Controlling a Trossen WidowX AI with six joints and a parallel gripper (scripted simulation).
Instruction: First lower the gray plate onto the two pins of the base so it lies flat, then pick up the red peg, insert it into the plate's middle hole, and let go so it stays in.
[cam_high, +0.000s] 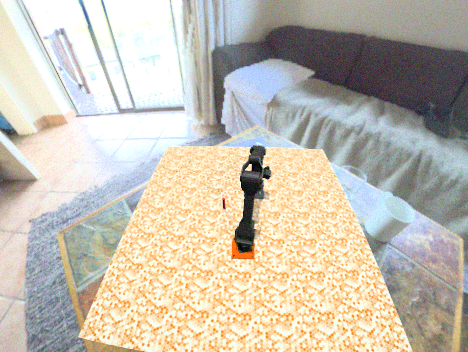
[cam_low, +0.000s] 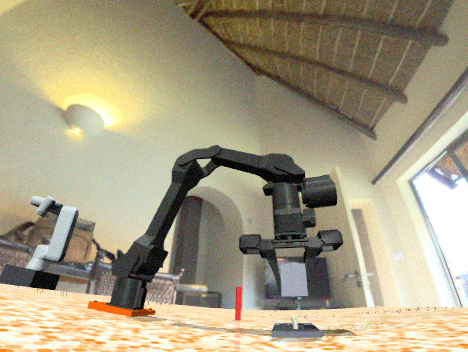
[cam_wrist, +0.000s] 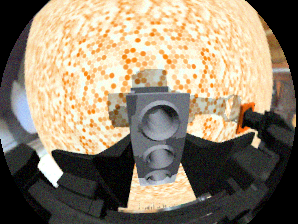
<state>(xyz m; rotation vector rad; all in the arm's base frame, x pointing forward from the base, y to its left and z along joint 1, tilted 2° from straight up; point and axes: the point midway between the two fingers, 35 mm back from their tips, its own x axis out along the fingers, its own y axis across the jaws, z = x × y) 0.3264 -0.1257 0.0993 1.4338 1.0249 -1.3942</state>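
Now: gripper tip 60 mm above the gray base. Also, from my gripper tip: gray plate 30 mm above; red peg 190 mm to the left, 80 mm behind, 30 mm below.
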